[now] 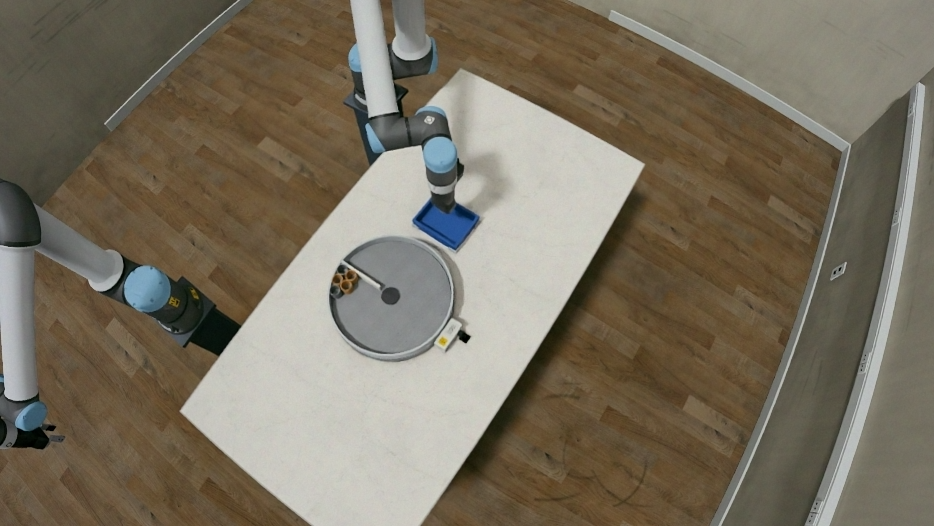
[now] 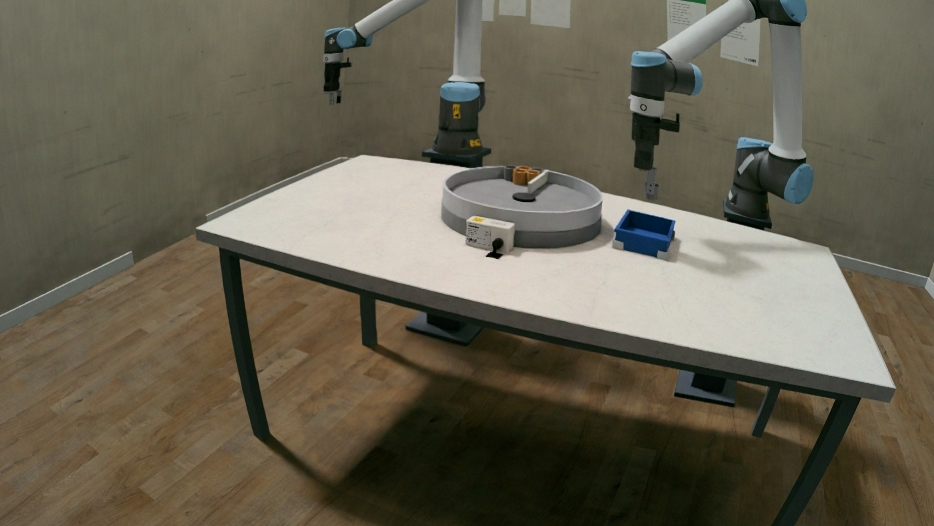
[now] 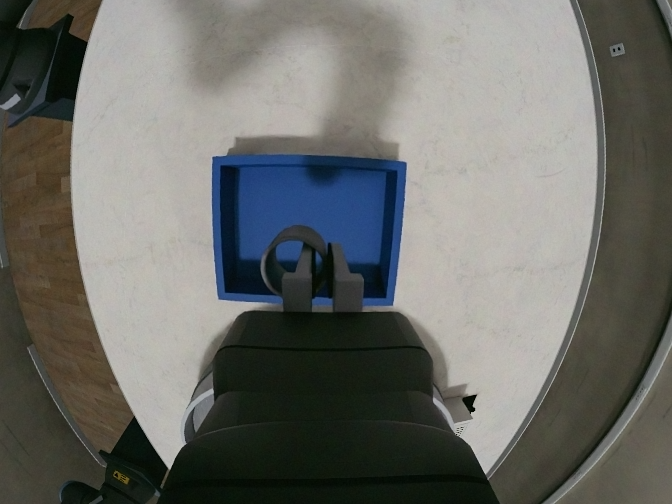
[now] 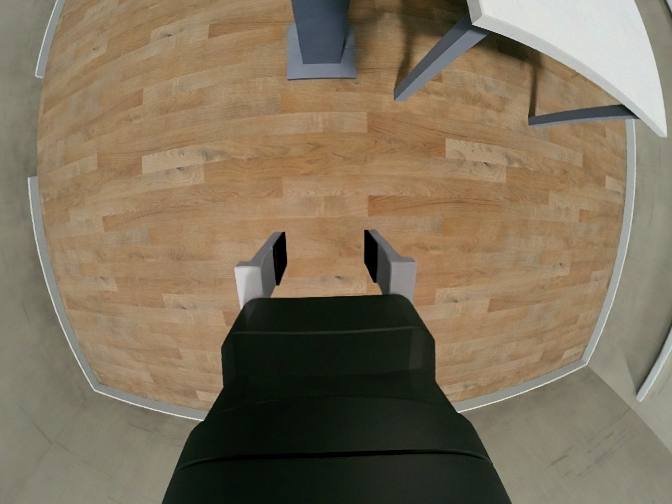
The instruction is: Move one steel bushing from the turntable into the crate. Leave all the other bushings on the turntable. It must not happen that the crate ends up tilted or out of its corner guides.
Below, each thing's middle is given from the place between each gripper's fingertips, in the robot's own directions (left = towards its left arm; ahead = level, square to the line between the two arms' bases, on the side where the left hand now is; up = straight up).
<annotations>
My left hand (image 2: pixel 650 193) is 130 mm above the blue crate (image 2: pixel 651 237) and 20 mm past it. Round my left hand: turntable (image 2: pixel 497 192) (340 mm to the right, 100 mm below).
I see my right gripper 62 cm short of the turntable, 111 cm to the right of it and 12 cm above it.
</annotations>
